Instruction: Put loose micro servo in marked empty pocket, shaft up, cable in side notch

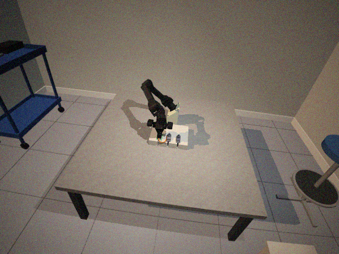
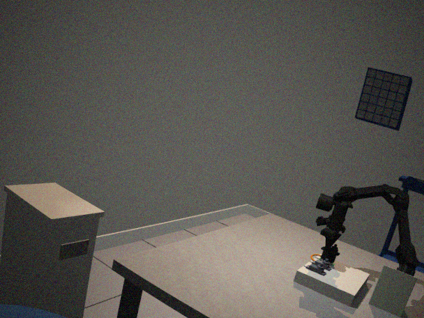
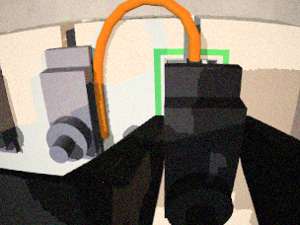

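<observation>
My gripper tip is now 13 cm past the deck, 8 cm above it and 6 cm to the right of it.
</observation>
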